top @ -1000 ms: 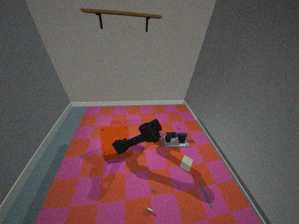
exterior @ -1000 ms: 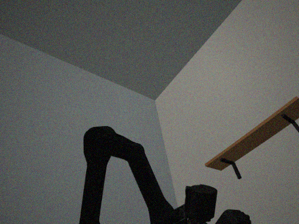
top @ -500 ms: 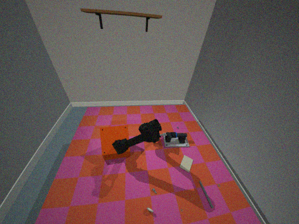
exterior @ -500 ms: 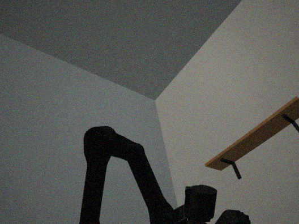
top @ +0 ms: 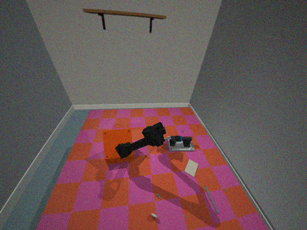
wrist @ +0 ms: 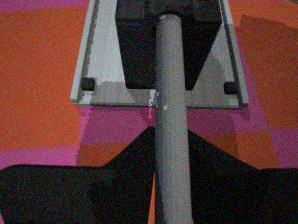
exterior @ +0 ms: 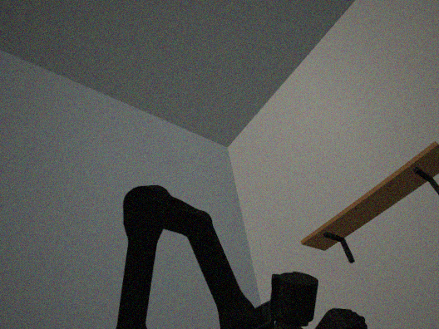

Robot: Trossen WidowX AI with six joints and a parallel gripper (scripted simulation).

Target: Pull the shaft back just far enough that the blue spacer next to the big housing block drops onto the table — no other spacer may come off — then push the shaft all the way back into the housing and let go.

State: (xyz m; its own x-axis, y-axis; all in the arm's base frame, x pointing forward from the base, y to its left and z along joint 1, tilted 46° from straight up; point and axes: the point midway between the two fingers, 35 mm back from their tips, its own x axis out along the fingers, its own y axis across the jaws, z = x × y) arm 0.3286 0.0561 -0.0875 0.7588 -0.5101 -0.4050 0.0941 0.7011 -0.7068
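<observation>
The grey shaft is 60 mm ahead of my gripper tip, 20 mm above it and 10 mm to the right of it. The rest, counted from my gripper tip: blue spacer: 140 mm ahead, 20 mm above, 10 mm to the right; then fixture: 160 mm ahead, 20 mm to the right, 10 mm below; then cream card: 250 mm to the right, 170 mm ahead, 50 mm below.
</observation>
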